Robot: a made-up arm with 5 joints.
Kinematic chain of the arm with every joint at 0, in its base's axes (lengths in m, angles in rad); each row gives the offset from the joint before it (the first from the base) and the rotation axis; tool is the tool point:
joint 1: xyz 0 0 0.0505 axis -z
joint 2: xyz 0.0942 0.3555 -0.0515 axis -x
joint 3: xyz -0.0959 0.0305 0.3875 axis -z
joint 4: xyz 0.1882 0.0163 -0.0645 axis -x
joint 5: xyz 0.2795 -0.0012 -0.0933 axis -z
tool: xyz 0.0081 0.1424 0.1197
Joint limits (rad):
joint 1: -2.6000..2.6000
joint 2: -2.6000..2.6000
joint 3: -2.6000..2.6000
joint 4: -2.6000..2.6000
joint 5: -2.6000..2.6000
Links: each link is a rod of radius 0.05 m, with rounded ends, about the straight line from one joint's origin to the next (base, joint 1, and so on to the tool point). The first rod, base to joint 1, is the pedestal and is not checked.
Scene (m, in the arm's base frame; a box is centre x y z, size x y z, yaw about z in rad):
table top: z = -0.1
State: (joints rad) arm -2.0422 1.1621 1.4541 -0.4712 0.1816
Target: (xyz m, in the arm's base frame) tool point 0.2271 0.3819 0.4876
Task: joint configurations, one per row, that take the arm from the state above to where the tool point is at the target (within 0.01 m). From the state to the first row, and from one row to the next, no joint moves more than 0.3 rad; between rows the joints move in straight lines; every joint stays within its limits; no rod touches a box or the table.
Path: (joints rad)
1: -1.7601 1.0037 1.3546 -0.4493 0.2471
2: -1.4780 0.8454 1.2550 -0.4274 0.3126
3: -1.1958 0.6870 1.1555 -0.4055 0.3780
4: -0.9137 0.5286 1.0560 -0.3835 0.4435
5: -0.6316 0.3703 0.9564 -0.3616 0.5090

